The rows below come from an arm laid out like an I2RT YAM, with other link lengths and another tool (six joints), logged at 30 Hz.
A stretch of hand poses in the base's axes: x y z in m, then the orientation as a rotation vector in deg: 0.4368, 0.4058, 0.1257, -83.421, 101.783, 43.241; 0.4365, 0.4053, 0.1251, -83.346, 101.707, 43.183; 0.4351, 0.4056, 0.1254, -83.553, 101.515, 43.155; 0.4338, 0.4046, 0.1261, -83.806, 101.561, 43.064; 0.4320, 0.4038, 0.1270, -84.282, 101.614, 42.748; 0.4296, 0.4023, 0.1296, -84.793, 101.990, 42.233; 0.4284, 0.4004, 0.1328, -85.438, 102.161, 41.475; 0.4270, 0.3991, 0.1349, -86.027, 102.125, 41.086
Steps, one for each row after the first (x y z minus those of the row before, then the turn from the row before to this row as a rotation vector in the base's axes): -0.0003, -0.0005, -0.0006, 0.059, -0.093, -0.050; -0.0014, 0.0003, 0.0003, -0.018, -0.125, 0.180; -0.0013, -0.0010, 0.0007, -0.197, 0.000, 0.125; -0.0018, -0.0008, 0.0009, -0.410, -0.108, 0.194; -0.0024, -0.0015, 0.0026, -0.685, -0.009, 0.062; -0.0012, -0.0019, 0.0032, -0.742, -0.273, 0.127; -0.0014, -0.0013, 0.0021, -0.454, -0.190, 0.272
